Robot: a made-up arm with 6 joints.
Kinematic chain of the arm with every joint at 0, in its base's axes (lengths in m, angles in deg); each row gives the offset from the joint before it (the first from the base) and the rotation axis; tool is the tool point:
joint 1: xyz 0 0 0.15 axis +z
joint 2: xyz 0 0.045 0 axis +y
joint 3: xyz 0 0 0.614 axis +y
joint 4: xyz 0 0 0.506 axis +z
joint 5: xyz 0 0 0 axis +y
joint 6: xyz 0 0 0.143 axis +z
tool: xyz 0 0 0
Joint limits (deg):
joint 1: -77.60..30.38
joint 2: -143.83..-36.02
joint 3: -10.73..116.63
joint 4: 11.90..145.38
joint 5: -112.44..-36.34
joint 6: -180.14..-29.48
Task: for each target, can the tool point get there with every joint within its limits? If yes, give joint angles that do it. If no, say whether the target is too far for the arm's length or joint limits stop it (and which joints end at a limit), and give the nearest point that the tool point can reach.
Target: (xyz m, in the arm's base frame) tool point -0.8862 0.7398 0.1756
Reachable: yes | joints -42.48 -101.87 18.72 130.96 -64.97 -143.08
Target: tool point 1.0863 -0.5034 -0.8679
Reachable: no: too far | nearest point -0.3817 -0.2762 -0.8083 | short by 1.487 m
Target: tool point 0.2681 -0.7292 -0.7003
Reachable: no: joint limits stop it (at a limit: joint 1, joint 2, joint 3) | nearest point -0.4010 -0.3275 -0.7868 | short by 0.785 m
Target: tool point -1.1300 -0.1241 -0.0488
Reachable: yes | joints 3.54 -104.53 20.34 44.93 -78.77 -90.37
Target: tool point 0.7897 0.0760 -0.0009
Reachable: no: joint limits stop it (at a limit: joint 2, joint 3, joint 4) | nearest point 0.2348 0.0226 0.6475 | short by 0.855 m
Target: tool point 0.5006 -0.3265 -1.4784
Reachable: no: too far | nearest point -0.4038 -0.2628 -0.8813 | short by 1.086 m
